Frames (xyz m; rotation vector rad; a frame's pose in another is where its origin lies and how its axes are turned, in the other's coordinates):
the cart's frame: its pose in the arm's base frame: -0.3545 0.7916 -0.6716 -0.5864 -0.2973 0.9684
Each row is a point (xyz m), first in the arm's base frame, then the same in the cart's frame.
Working: the arm's base frame: its pose in the cart's frame: -0.4850 -0.9782 0.1060 0.5864 0.2973 -0.9684

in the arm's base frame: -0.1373 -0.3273 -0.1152
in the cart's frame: -0.8321 -0.9568 -0.0292
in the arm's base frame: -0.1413 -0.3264 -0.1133
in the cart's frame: -0.8336 -0.9548 -0.0254
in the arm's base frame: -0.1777 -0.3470 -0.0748
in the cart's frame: -0.8714 -0.9614 0.0165
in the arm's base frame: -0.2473 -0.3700 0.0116
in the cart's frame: -0.9301 -0.9746 0.1125
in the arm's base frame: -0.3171 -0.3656 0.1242
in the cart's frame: -0.9664 -0.9913 0.2389
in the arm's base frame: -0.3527 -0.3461 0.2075
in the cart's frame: -0.9710 -1.0077 0.3300
